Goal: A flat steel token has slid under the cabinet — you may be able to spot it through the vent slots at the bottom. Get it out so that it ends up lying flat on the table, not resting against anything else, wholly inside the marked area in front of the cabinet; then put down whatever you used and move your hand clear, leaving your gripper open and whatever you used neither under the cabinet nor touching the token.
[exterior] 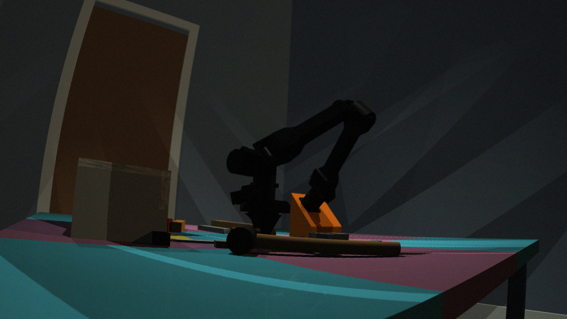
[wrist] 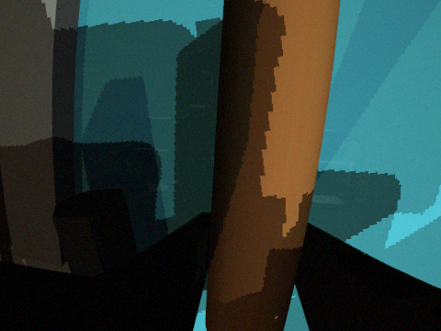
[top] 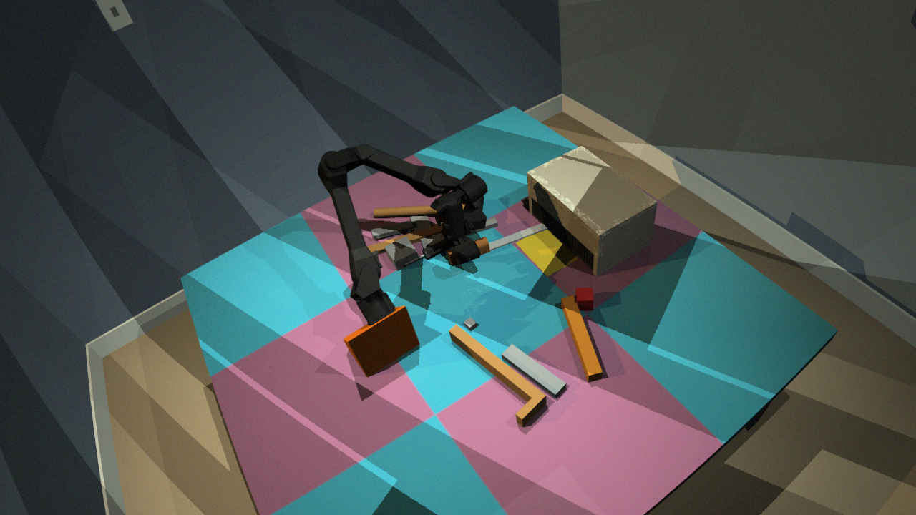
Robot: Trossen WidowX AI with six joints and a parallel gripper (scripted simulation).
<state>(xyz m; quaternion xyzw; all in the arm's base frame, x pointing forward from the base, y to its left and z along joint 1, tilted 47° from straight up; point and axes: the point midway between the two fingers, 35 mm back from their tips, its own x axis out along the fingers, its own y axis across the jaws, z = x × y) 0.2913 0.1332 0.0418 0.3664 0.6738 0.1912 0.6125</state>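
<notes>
Now: gripper tip 7 cm to the right of the screwdriver, 7 cm past it and 1 cm below it. The rest, counted from my gripper tip: long wooden stick 16 cm to the left, 8 cm behind; then small grey cube 20 cm to the right, 11 cm behind; then grey block 12 cm behind, 11 cm to the left, 1 cm above.
</notes>
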